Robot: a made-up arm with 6 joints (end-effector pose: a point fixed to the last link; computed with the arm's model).
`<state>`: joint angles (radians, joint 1 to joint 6).
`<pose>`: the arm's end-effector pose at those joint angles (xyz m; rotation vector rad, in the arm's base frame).
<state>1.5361 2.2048 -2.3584 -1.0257 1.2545 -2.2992</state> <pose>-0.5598 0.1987 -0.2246 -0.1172 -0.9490 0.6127</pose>
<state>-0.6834 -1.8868 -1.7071 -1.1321 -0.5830 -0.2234</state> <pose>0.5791 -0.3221 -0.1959 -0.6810 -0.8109 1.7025</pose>
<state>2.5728 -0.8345 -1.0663 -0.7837 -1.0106 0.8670</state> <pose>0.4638 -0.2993 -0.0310 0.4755 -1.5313 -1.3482</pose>
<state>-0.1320 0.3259 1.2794 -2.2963 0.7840 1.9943</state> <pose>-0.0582 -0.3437 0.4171 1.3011 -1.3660 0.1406</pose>
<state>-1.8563 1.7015 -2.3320 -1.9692 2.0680 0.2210</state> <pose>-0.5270 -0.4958 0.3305 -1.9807 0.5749 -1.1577</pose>
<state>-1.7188 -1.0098 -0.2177 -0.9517 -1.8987 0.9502</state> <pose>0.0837 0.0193 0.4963 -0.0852 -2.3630 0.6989</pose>
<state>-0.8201 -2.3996 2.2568 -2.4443 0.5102 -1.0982</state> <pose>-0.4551 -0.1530 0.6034 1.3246 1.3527 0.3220</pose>
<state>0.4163 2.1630 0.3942 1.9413 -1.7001 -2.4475</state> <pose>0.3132 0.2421 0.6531 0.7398 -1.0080 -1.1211</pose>
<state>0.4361 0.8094 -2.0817 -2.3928 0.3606 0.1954</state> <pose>0.0940 0.8465 0.2041 1.5555 1.5886 -0.5948</pose>
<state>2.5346 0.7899 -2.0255 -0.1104 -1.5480 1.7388</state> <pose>0.0437 -0.1375 -0.1221 0.3364 -1.2322 -0.7800</pose>
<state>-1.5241 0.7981 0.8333 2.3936 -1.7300 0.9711</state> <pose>0.0721 -0.6022 -0.1887 -2.0200 0.2528 -1.2325</pose>
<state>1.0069 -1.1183 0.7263 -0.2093 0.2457 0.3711</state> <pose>-0.0879 0.2381 -0.1893 -0.8848 0.4495 -0.4043</pose>
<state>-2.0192 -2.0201 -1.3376 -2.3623 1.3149 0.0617</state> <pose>0.6271 -0.3715 -0.2940 -1.3427 0.1996 1.7220</pose>
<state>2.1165 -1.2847 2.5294 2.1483 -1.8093 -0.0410</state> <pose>0.1161 0.7042 0.0261 0.0628 -0.3110 -0.0647</pose>
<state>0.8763 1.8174 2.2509 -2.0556 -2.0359 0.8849</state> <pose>0.3621 0.4712 -0.3083 -1.2201 -1.0854 1.5056</pose>
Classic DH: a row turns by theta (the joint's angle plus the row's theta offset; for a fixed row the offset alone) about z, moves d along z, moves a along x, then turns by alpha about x. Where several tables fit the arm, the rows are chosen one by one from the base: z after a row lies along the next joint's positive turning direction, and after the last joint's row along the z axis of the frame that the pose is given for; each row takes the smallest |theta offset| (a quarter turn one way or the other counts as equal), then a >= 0, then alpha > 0; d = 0 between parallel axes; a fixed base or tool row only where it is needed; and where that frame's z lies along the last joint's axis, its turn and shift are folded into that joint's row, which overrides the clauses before.
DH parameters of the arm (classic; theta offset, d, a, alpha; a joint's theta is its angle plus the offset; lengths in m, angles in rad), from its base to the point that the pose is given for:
base (fixed): -1.5708 0.1158 0 1.5708
joint 1: 0 -0.0983 -0.0419 -1.5708
joint 2: -0.4992 0 -0.1132 0
joint 3: -1.0716 0.2624 0.3797 -1.5708
joint 4: 0 -0.0236 -0.0959 1.5708
joint 5: 0 -0.1992 -0.0612 1.5708
joint 6: 0 0.1977 0.0768 -1.5708
tool (fixed): 3.1416 -0.0582 0 0

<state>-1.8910 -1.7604 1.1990 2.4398 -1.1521 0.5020</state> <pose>-0.1170 -0.6653 0.2323 -1.7198 1.0238 2.3988</pose>
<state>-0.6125 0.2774 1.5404 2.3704 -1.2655 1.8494</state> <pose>0.1925 -0.6072 0.3548 1.5682 0.0549 2.5236</pose>
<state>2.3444 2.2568 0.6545 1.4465 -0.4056 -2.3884</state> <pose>0.0835 0.4991 -0.1635 0.4614 -0.8312 0.0933</pose>
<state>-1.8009 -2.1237 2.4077 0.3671 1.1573 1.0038</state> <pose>-0.2612 -0.0487 0.0036 0.7299 -0.6249 1.0824</pose>
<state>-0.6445 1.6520 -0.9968 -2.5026 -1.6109 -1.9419</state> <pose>-0.5297 -0.5555 0.0626 -0.9484 -0.4574 1.3484</pose>
